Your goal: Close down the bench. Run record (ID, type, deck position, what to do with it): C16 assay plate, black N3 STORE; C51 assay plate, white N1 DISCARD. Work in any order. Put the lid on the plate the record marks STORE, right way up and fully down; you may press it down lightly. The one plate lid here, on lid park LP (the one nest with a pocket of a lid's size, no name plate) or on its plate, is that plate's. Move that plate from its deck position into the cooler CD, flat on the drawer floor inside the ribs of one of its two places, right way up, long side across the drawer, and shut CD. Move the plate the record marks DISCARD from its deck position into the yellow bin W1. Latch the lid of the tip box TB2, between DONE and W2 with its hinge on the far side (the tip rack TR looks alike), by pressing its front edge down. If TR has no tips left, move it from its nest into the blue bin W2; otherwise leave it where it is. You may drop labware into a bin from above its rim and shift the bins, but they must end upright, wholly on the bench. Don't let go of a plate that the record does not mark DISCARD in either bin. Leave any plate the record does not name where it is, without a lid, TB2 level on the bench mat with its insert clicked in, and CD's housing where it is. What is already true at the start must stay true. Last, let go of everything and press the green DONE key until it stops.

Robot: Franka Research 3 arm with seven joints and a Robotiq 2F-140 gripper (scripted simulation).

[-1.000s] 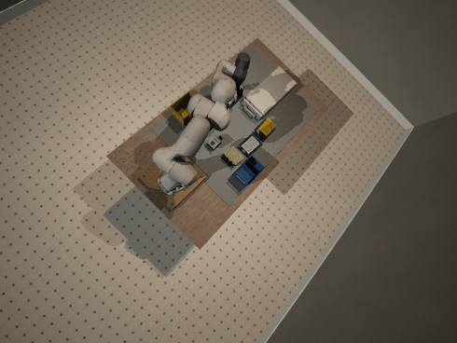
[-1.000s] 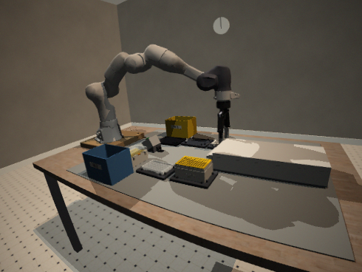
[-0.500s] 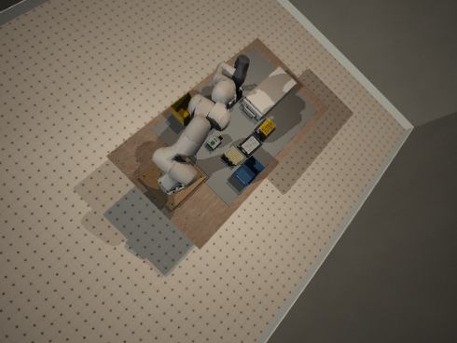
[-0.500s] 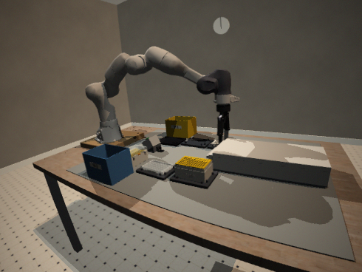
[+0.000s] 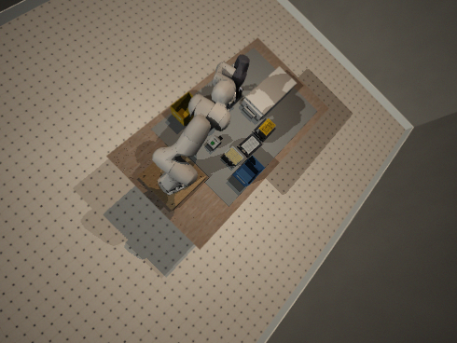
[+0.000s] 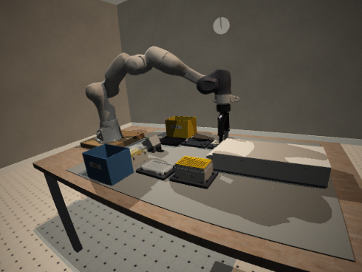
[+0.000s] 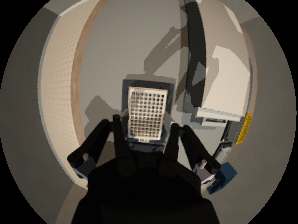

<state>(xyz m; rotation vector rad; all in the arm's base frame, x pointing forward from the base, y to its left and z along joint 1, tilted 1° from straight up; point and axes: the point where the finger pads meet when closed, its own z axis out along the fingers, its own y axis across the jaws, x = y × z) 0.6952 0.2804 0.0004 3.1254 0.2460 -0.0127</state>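
Right now my hand is 2 cm above the white assay plate. From my hand the other things lie so: cooler drawer: 17 cm ahead, 17 cm to the right, 1 cm below; then grey plate lid: 14 cm ahead, 18 cm to the right, 1 cm below; then cooler CD: 22 cm ahead, 17 cm to the right, 1 cm below.
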